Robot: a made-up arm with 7 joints. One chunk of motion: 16 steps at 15 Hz.
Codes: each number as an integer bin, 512 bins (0 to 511) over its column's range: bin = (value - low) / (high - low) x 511, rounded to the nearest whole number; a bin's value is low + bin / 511 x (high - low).
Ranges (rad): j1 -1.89..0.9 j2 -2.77..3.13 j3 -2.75..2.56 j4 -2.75..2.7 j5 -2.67..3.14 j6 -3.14..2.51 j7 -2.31..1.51
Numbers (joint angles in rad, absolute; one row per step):
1: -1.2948 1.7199 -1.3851 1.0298 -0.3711 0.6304 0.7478
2: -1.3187 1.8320 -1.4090 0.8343 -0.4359 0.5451 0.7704
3: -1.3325 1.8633 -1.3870 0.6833 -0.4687 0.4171 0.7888
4: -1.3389 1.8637 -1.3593 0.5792 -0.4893 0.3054 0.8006
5: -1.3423 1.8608 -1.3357 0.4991 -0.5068 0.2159 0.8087
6: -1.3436 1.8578 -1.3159 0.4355 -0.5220 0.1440 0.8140
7: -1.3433 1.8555 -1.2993 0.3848 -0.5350 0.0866 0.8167
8: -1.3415 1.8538 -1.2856 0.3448 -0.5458 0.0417 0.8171
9: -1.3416 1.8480 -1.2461 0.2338 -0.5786 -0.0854 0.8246
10: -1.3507 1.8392 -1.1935 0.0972 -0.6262 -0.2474 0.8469
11: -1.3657 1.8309 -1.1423 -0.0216 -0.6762 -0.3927 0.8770
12: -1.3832 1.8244 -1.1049 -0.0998 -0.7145 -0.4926 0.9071
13: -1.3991 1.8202 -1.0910 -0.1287 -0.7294 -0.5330 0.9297
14: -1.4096 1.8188 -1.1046 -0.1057 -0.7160 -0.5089 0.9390
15: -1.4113 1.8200 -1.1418 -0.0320 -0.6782 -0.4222 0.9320
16: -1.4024 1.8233 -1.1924 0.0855 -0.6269 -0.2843 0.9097
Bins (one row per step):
1: 109 389 131 354 202 341 409
2: 105 399 129 336 196 333 412
3: 102 401 131 322 194 322 415
4: 101 401 134 312 192 312 416
5: 100 401 136 305 190 304 417
6: 100 401 138 299 189 297 418
7: 100 401 140 294 188 292 418
8: 100 400 141 290 187 288 418
9: 100 400 145 280 184 276 419
10: 99 399 150 267 180 262 422
11: 96 398 155 256 175 248 426
12: 93 398 158 248 172 239 430
13: 90 398 160 246 171 236 433
14: 88 397 158 248 172 238 435
15: 88 398 155 255 175 246 434
16: 89 398 150 266 180 258 431

